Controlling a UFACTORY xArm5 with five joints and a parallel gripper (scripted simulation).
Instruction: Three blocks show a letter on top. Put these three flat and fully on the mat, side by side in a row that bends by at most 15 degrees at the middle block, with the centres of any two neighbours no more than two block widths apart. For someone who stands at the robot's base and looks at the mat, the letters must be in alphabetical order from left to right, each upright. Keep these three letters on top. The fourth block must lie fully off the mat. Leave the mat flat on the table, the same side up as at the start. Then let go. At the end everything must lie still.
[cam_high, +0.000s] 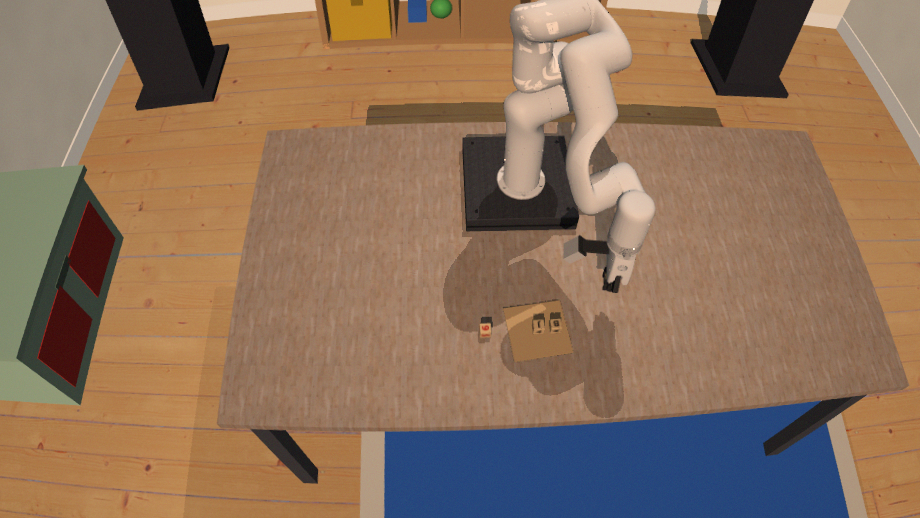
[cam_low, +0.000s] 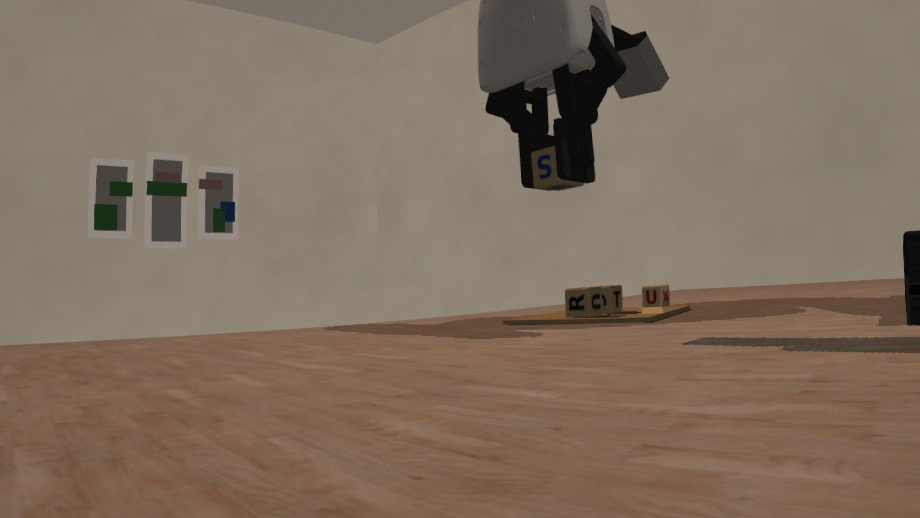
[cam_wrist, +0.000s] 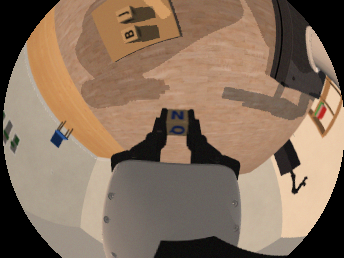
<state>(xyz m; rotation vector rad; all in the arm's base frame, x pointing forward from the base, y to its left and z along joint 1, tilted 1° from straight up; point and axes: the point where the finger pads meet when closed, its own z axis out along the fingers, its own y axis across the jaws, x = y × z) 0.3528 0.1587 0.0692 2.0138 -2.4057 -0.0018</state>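
My gripper is now 160 mm to the left of the tan mat, 120 mm above it and 60 mm short of it. Also, from my hand: letter block (290 mm to the right, 110 mm below, 50 mm ahead).
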